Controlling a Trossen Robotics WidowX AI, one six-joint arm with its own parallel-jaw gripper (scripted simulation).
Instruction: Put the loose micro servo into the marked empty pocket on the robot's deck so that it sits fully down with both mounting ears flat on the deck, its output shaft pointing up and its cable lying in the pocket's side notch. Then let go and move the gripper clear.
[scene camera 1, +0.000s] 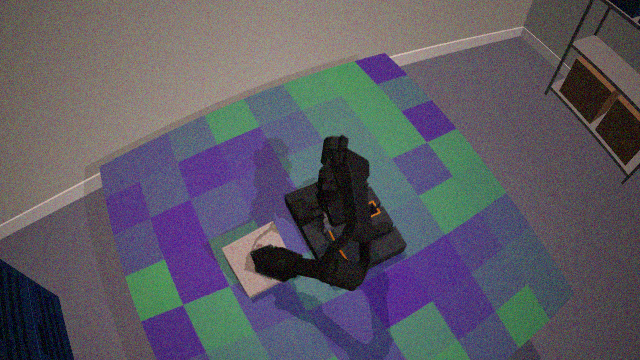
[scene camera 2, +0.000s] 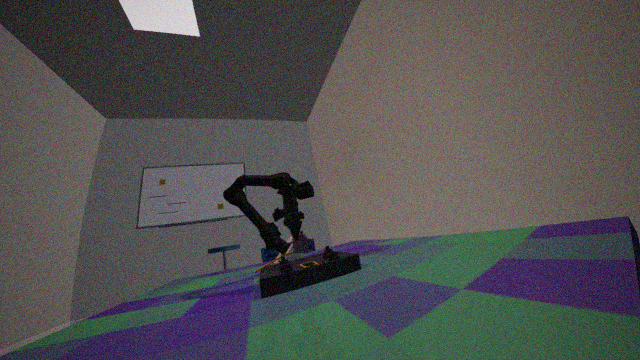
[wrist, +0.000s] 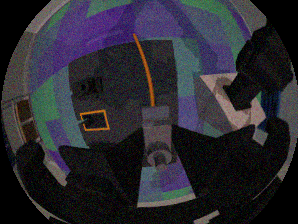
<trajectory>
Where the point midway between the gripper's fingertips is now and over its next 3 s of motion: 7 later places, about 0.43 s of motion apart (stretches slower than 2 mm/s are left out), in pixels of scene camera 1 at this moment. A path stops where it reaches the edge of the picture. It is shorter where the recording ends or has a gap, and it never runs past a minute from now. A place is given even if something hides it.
My gripper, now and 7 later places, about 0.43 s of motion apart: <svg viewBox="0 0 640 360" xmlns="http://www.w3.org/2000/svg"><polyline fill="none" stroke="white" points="327,218 336,212 338,211 345,207 362,200 372,196 372,198 372,199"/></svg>
</trajectory>
